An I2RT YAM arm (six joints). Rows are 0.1 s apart.
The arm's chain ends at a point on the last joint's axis. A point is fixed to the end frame.
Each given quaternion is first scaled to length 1.
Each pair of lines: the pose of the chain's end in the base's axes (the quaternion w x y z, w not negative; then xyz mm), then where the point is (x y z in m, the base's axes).
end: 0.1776 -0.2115 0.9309 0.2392 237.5 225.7 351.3
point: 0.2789 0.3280 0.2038
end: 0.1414 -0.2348 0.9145 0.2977 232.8 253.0 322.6
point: 0.2536 0.3714 0.1831
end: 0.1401 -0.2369 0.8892 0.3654 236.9 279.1 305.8
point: 0.2498 0.4162 0.1835
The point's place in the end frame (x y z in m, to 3 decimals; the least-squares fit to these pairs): -0.003 0.007 0.184
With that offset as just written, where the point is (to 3 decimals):
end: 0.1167 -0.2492 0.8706 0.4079 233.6 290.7 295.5
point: 0.232 0.437 0.184
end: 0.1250 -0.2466 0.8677 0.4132 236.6 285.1 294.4
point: 0.238 0.433 0.185
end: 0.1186 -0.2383 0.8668 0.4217 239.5 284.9 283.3
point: 0.239 0.434 0.176
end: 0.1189 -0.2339 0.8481 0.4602 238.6 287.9 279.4
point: 0.235 0.446 0.185
